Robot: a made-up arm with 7 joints. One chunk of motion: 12 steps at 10 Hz.
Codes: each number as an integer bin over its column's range. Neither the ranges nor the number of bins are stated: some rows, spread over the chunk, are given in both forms.
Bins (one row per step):
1: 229 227 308 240 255 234 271
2: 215 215 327 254 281 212 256
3: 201 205 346 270 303 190 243
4: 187 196 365 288 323 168 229
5: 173 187 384 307 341 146 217
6: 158 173 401 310 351 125 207
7: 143 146 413 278 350 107 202
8: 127 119 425 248 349 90 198
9: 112 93 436 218 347 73 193
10: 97 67 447 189 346 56 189
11: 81 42 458 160 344 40 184
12: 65 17 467 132 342 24 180
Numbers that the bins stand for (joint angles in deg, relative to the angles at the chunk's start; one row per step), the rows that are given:
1: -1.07 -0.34 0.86 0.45 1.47 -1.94 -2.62
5: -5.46 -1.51 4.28 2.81 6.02 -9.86 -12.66
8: -9.06 -3.51 6.13 0.74 6.44 -14.90 -16.19
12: -13.91 -6.50 8.02 -3.35 6.07 -20.84 -19.54
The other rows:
2: -2.17 -0.69 1.72 0.95 2.85 -3.92 -5.41
3: -3.27 -0.98 2.57 1.51 4.01 -5.90 -7.82
4: -4.36 -1.25 3.43 2.14 5.07 -7.88 -10.43
6: -6.63 -1.92 5.05 2.92 6.55 -11.75 -14.52
7: -7.81 -2.71 5.59 1.79 6.49 -13.37 -15.45
9: -10.23 -4.27 6.62 -0.32 6.33 -16.43 -17.12
10: -11.41 -5.03 7.12 -1.34 6.28 -17.96 -17.86
11: -12.66 -5.77 7.61 -2.36 6.18 -19.40 -18.79

